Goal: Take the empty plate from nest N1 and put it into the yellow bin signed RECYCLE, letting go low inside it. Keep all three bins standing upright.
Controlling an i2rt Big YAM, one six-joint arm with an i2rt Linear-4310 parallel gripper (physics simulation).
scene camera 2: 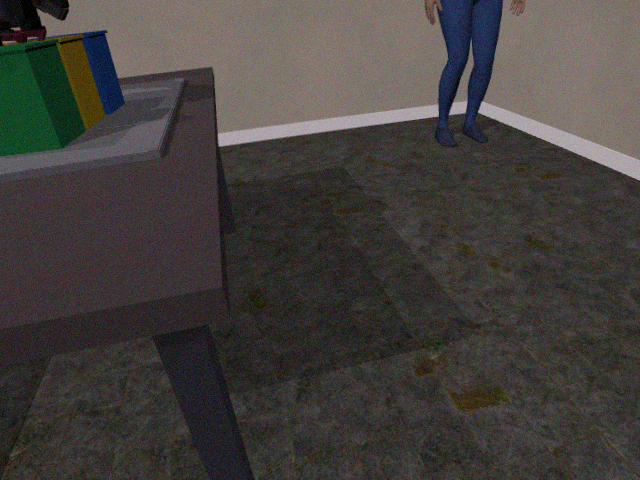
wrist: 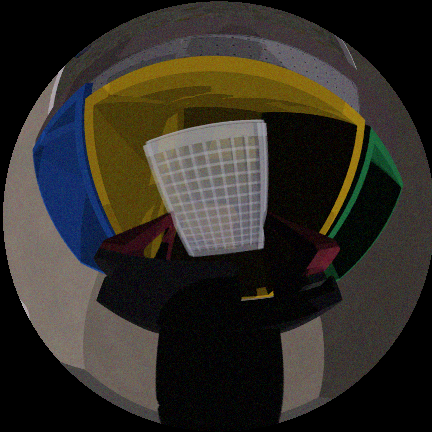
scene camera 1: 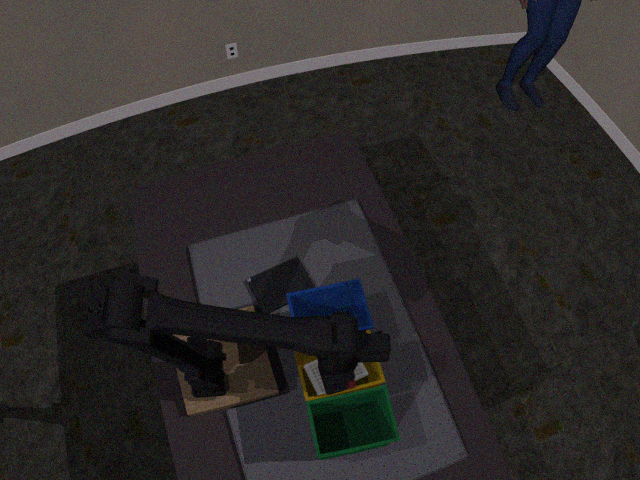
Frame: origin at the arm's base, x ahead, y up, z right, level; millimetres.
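Seen in the pictures: gripper, fingertip midpoint: (wrist: 218, 216) (scene camera 1: 330, 372); arm's base at its link origin: (scene camera 1: 207, 374).
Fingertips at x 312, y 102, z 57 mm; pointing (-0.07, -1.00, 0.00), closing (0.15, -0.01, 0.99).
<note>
Pixels of each thing's middle, then the offset from my fingertips to it.
- empty plate at the middle of its body: (wrist: 216, 202) (scene camera 1: 336, 370) dx +14, dy +0, dz -4 mm
- yellow bin at the middle of its body: (wrist: 219, 179) (scene camera 1: 337, 374) (scene camera 2: 45, 85) dx +19, dy -38, dz -2 mm
- blue bin at the middle of its body: (wrist: 112, 172) (scene camera 1: 328, 324) (scene camera 2: 73, 75) dx +18, dy -38, dz -136 mm
- green bin at the middle of its body: (wrist: 320, 193) (scene camera 1: 350, 426) (scene camera 2: 13, 98) dx +28, dy -38, dz +131 mm
- dark flat box at the middle of its body: (scene camera 1: 281, 285) dx -92, dy -120, dz -303 mm
My gripper (scene camera 1: 337, 383) (scene camera 2: 23, 35) (wrist: 218, 216) is shut on a pale, translucent plate with a grid of wells, the empty plate (scene camera 1: 313, 377) (wrist: 215, 185). The plate is between the red fingers and inside the opening of the yellow bin (scene camera 1: 343, 391) (scene camera 2: 82, 80) (wrist: 215, 64). In scene camera 2 the finger parts that show are at about rim height; the fingertips and plate are hidden behind the bins. In scene camera 1 the arm covers part of the plate and bin. The yellow bin stands upright; its RECYCLE sign is not readable.
The blue bin (scene camera 1: 330, 299) (scene camera 2: 103, 72) (wrist: 60, 200) and green bin (scene camera 1: 379, 413) (scene camera 2: 25, 98) (wrist: 382, 156) stand upright on either side, close against it. A wooden board (scene camera 1: 248, 384) and a dark flat box (scene camera 1: 279, 284) lie nearby. A person (scene camera 1: 542, 46) (scene camera 2: 470, 56) stands near the wall.
</note>
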